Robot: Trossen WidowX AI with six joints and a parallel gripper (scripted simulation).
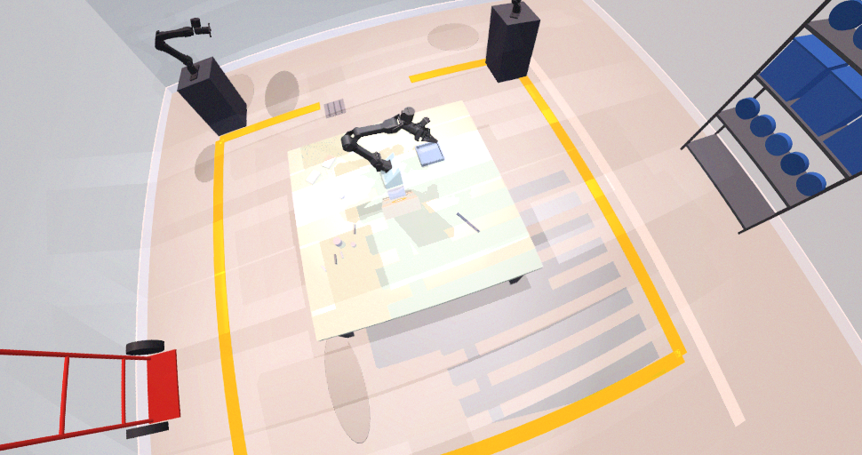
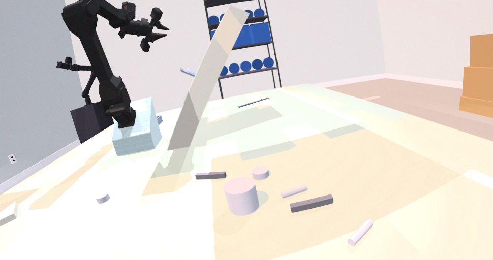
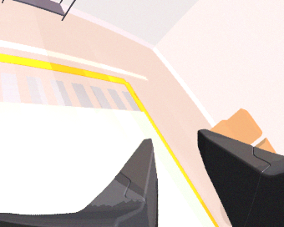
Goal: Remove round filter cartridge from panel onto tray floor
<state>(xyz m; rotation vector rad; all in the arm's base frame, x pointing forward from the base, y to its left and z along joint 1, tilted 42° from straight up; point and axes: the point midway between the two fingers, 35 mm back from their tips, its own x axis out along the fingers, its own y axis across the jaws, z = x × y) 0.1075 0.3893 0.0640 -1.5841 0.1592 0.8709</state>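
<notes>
The filter cartridge is 21 cm ahead of my gripper tip, 27 cm to the right of it and 13 cm below it. Also, from my gripper tip: tray (21 cm behind, 1 cm to the left, 39 cm below).
</notes>
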